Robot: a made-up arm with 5 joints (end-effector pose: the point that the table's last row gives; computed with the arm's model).
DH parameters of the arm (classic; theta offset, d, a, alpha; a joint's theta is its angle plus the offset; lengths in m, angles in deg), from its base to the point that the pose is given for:
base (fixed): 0 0.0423 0 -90
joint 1: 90 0.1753 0.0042 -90
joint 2: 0 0.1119 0.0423 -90
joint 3: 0 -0.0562 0.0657 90
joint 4: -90 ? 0.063 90
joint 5: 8.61 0 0.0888 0
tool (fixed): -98.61 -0.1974 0 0
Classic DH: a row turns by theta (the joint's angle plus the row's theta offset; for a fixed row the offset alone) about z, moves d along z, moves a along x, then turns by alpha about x.
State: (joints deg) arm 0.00 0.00 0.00 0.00 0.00
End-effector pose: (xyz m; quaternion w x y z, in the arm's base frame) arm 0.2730 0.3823 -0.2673 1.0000 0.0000 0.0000 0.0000
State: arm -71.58 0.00 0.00 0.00 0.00
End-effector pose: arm 0.3800 0.3823 0.2035 0.8112 0.0000 -0.5848 0.0000
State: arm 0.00 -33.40 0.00 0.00 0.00
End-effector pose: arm 0.2730 0.5162 -0.1029 0.9578 0.2874 0.0000 0.0000
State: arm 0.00 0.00 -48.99 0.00 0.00
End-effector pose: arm -0.0579 0.3823 -0.4673 0.9100 0.0000 0.4146 0.0000
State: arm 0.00 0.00 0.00 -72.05 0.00
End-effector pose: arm 0.2730 0.4658 0.0127 0.8088 0.5881 0.0000 0.0000
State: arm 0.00 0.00 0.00 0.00 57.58
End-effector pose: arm 0.2051 0.3303 -0.2673 0.8764 0.0000 0.0000 0.4816
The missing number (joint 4, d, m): -0.3982
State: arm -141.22 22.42 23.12 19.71 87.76
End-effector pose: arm -0.1079 0.1477 0.3535 0.3117 -0.7314 -0.5854 -0.1589
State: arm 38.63 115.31 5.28 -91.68 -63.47
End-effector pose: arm 0.1165 0.1180 -0.3757 0.8396 -0.3270 0.1899 -0.3900
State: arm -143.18 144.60 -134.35 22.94 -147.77
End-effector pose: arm 0.3835 0.0814 -0.4577 0.4737 -0.0802 -0.6449 0.5944
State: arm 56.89 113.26 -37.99 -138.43 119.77
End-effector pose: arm 0.0248 -0.0578 -0.1812 0.7382 0.2631 0.0885 0.6148
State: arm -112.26 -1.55 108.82 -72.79 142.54
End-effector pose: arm -0.2792 0.4064 -0.1754 0.6197 0.7769 0.0551 0.0965
